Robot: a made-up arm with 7 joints.
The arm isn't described. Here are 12 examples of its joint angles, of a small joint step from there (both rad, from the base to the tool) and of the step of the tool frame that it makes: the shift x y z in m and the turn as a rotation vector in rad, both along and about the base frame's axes.
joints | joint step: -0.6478 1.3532 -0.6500 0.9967 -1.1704 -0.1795 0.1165 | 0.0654 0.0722 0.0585 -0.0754 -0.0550 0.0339 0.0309
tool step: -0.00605 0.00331 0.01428 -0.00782 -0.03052 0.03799
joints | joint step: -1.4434 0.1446 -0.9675 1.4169 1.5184 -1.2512 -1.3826 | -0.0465 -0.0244 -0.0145 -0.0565 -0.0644 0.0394 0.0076
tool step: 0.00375 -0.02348 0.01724 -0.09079 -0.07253 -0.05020
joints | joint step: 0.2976 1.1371 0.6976 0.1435 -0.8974 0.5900 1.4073 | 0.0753 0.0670 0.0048 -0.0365 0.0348 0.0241 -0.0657
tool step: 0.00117 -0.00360 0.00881 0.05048 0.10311 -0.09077
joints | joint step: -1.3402 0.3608 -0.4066 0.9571 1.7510 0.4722 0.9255 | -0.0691 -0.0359 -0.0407 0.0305 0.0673 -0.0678 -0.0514
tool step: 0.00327 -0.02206 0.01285 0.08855 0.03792 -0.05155
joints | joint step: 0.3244 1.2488 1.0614 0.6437 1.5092 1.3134 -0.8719 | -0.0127 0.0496 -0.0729 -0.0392 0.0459 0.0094 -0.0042
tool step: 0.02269 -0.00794 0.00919 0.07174 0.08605 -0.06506
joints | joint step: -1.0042 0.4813 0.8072 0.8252 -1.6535 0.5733 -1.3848 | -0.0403 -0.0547 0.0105 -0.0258 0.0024 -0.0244 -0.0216
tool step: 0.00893 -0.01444 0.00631 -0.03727 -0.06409 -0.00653
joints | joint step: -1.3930 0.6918 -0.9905 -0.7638 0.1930 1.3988 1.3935 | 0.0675 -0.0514 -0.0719 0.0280 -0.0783 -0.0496 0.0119
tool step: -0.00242 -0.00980 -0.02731 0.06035 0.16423 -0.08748
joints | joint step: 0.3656 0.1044 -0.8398 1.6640 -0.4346 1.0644 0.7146 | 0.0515 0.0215 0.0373 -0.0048 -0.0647 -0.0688 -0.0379
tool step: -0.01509 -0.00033 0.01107 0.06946 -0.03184 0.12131
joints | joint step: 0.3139 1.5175 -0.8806 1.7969 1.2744 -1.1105 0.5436 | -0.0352 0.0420 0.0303 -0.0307 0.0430 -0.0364 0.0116
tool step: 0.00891 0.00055 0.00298 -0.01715 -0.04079 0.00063
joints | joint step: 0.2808 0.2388 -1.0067 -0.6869 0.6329 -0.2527 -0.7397 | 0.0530 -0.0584 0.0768 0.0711 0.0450 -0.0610 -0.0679
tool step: 0.00520 0.00081 -0.01212 0.07006 -0.00321 0.01347
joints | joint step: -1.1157 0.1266 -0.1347 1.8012 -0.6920 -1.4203 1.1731 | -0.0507 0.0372 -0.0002 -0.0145 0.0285 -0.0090 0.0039
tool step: 0.01377 0.00516 0.01852 0.03409 -0.07819 -0.00793
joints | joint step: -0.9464 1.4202 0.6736 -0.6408 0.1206 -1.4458 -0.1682 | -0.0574 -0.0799 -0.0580 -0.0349 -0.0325 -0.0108 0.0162
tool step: 0.00091 -0.00100 -0.00557 -0.00006 0.02682 -0.12217
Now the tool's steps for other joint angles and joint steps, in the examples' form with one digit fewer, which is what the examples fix.
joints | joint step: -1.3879 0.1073 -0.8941 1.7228 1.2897 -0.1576 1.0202 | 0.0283 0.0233 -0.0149 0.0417 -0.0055 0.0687 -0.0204
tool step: -0.0048 0.0211 -0.0070 0.0744 -0.0057 0.1046
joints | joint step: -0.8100 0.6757 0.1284 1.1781 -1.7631 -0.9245 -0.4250 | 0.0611 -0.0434 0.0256 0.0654 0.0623 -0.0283 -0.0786
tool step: -0.0213 -0.0027 -0.0277 0.0654 0.1239 -0.0044
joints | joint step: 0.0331 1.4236 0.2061 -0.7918 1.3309 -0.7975 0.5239 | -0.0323 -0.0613 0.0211 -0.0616 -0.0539 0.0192 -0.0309
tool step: -0.0063 -0.0103 0.0090 -0.0937 -0.0450 -0.0247
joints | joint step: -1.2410 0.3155 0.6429 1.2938 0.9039 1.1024 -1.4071 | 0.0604 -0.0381 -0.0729 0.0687 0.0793 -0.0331 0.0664
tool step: -0.0144 -0.0089 -0.0278 0.1606 0.1222 -0.1151
